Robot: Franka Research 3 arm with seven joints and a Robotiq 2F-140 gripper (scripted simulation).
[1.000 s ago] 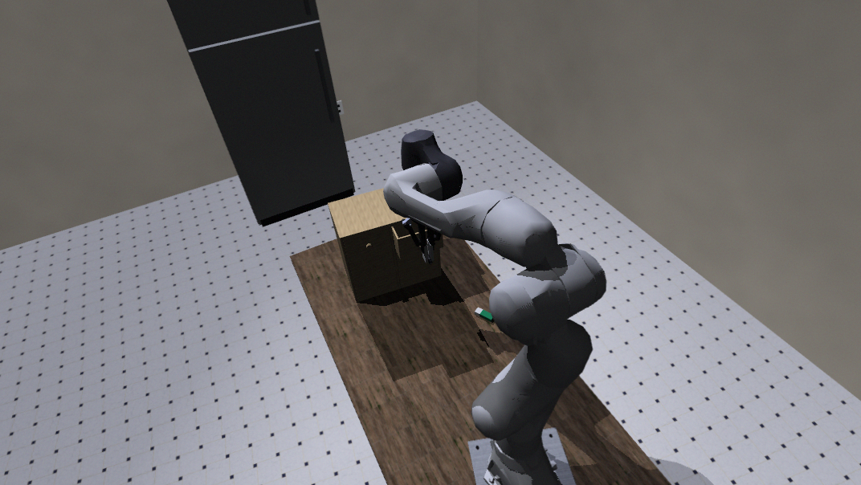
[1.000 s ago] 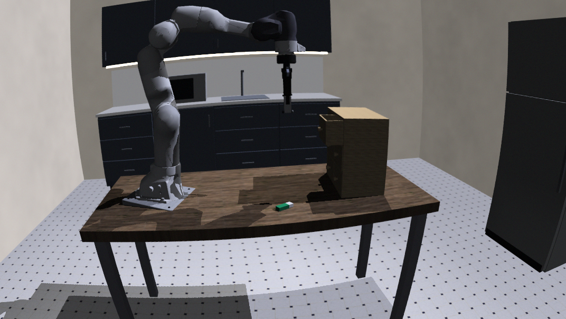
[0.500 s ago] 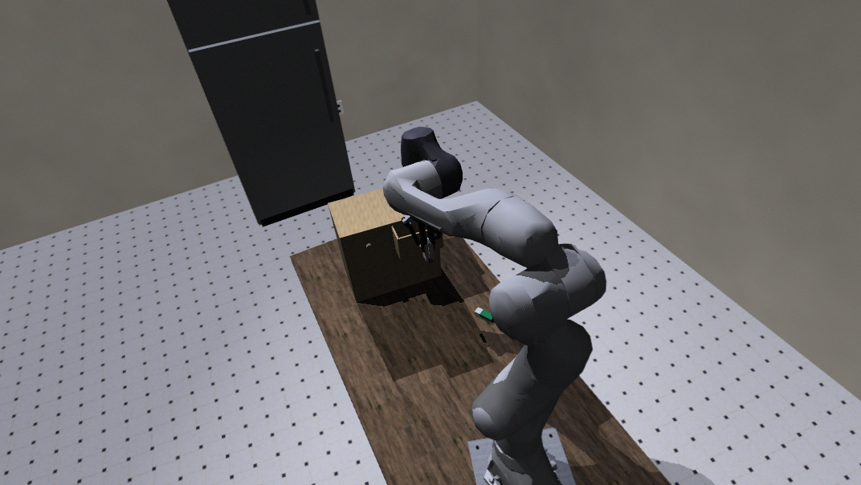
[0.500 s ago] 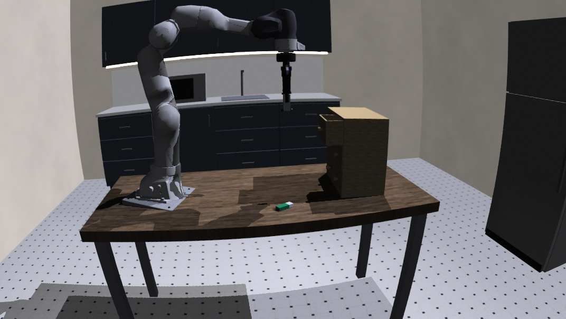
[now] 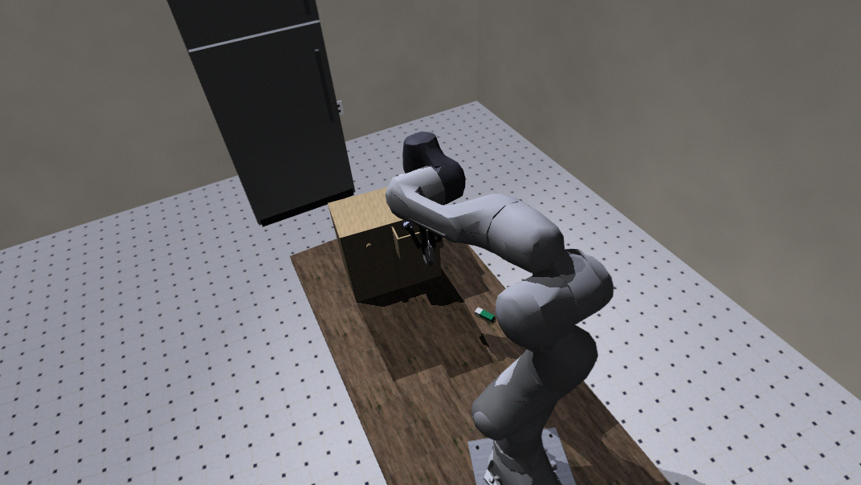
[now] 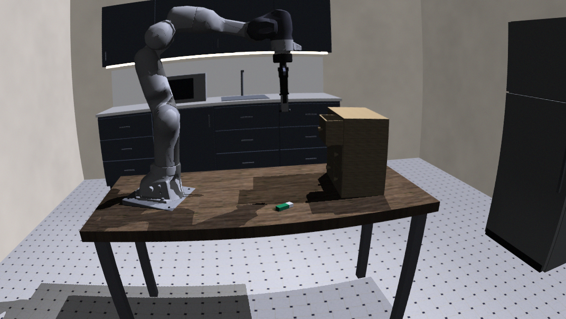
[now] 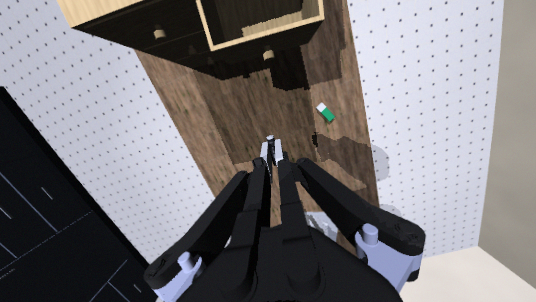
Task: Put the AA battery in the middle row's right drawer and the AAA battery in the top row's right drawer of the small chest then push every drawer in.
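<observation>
Now: the dark battery 3 cm below my hand. Also, from my hand: blue battery 34 cm ahead, 4 cm to the right, 24 cm below.
</observation>
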